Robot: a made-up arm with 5 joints.
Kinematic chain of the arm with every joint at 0, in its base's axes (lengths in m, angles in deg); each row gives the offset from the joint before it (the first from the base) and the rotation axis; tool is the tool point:
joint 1: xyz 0 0 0.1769 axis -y
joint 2: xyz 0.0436 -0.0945 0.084 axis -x
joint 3: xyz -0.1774 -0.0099 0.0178 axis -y
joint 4: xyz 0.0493 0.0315 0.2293 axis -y
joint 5: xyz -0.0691 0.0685 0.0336 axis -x
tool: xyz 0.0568 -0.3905 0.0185
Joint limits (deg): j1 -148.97..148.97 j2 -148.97..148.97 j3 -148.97..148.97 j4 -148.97..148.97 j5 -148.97..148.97
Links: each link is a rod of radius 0.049 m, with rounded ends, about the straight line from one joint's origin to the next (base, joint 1, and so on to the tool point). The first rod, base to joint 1, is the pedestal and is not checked.
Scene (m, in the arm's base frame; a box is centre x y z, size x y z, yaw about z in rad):
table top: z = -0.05
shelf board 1: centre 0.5 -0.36 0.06 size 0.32 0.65 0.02 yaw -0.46
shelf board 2: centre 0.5 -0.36 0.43 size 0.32 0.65 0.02 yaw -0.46
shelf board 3: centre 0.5 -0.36 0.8 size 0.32 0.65 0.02 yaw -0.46
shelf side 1: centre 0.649 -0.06 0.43 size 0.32 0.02 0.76 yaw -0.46
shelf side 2: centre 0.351 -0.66 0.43 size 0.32 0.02 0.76 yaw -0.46
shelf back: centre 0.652 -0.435 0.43 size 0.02 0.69 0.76 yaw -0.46
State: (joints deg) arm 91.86 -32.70 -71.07 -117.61 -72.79
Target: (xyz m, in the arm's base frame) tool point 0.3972 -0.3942 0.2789
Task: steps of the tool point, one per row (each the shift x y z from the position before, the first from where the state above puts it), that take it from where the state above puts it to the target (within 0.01 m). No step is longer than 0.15 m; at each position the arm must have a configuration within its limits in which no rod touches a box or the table.
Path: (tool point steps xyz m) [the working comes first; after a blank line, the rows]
Joints at the target: -25.74 -68.02 -66.65 -148.97 -87.58
Straight joint move there: touches shelf board 2.

1: 0.1052 -0.0114 0.0926
2: 0.1215 -0.0029 0.0462
3: 0.1198 0.0051 0.0001
4: 0.1025 0.0121 -0.0390
5: 0.0742 0.0183 -0.0668
6: 0.0403 0.0233 -0.0805
7: 0.0595 -0.0283 0.0170
8: 0.0575 -0.0280 0.0045
9: 0.0523 -0.0264 -0.0065
10: 0.0447 -0.0233 -0.0149

